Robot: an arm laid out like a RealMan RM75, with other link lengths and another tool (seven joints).
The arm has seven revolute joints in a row. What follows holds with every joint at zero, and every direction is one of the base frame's. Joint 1 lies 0.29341 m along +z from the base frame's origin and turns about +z. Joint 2 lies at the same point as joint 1 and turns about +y. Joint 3 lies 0.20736 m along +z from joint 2 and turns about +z. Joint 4 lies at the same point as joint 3 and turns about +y. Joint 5 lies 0.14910 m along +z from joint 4 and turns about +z. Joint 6 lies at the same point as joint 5 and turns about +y. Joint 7 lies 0.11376 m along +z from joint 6 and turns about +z. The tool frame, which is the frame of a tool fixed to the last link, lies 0.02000 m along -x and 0.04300 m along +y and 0.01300 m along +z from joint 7; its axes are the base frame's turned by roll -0.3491, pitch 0.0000 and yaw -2.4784 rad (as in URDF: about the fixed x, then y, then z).
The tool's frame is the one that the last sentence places.
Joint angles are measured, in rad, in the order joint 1, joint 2, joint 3, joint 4, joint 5, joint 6, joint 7. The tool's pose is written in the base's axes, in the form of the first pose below.
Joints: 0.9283 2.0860 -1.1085 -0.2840 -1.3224 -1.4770 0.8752
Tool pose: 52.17, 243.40, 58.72, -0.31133, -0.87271, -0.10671, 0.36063
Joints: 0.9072 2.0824 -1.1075 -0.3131 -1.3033 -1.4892 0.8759
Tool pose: 53.49, 243.94, 64.01, -0.30773, -0.86763, -0.11176, 0.37421
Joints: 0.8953 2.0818 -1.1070 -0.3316 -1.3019 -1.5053 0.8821
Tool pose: 54.32, 242.35, 66.84, -0.30434, -0.86704, -0.10821, 0.37936
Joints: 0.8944 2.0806 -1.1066 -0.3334 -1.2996 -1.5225 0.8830
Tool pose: 54.12, 240.76, 68.64, -0.30120, -0.86722, -0.10173, 0.38322
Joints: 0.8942 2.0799 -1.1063 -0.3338 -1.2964 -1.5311 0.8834
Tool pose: 53.87, 240.11, 69.72, -0.29995, -0.86681, -0.09862, 0.38594
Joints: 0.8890 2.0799 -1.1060 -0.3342 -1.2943 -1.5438 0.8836
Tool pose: 54.78, 238.52, 70.82, -0.29998, -0.86602, -0.09438, 0.38874
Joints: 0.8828 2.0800 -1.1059 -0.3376 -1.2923 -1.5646 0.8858
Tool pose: 55.57, 236.01, 72.71, -0.29829, -0.86552, -0.08662, 0.39294
